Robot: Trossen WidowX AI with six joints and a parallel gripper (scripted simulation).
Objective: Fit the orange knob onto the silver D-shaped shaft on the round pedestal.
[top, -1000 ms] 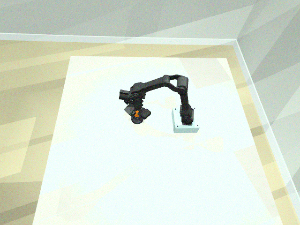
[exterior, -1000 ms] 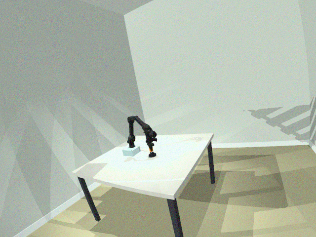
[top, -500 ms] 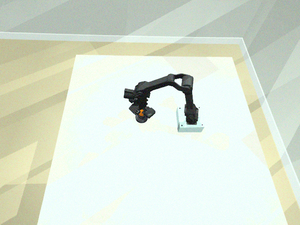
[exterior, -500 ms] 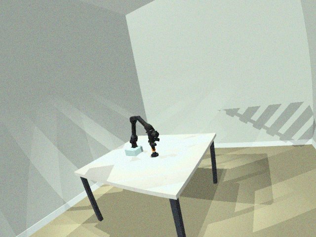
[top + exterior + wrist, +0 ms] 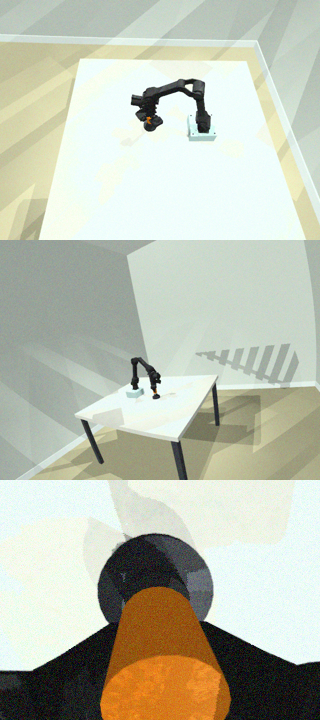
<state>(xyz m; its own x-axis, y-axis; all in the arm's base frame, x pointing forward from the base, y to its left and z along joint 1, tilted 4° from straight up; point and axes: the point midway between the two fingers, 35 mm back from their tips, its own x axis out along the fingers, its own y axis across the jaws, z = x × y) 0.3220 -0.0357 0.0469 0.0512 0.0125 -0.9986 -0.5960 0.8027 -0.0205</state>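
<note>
Right now my gripper tip is 3 cm below the orange knob. Round my gripper tip: round pedestal: 4 cm below.
</note>
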